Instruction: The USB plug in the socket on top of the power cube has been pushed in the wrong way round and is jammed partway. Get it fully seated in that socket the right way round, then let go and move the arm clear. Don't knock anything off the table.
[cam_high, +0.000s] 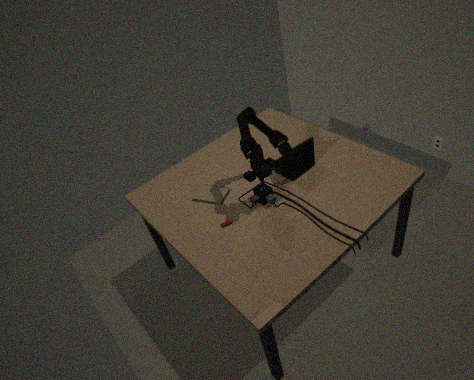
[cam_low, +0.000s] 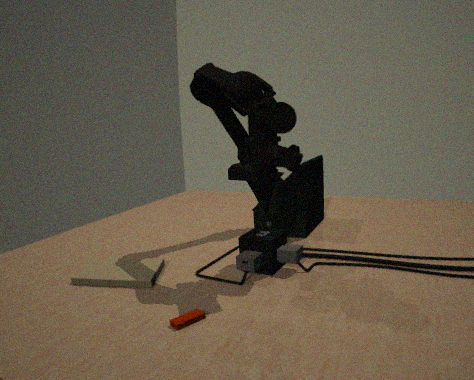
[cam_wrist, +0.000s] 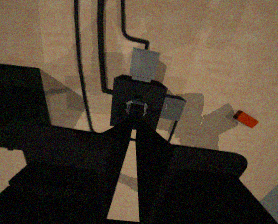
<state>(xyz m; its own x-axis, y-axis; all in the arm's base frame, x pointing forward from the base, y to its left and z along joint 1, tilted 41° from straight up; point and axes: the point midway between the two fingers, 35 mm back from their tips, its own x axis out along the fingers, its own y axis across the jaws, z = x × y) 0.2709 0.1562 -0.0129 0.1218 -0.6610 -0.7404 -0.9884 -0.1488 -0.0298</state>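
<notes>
My gripper tip is 20 mm above the USB plug. From my gripper tip the other things lie so: orange block: 270 mm ahead, 10 mm to the left, 130 mm below.
</notes>
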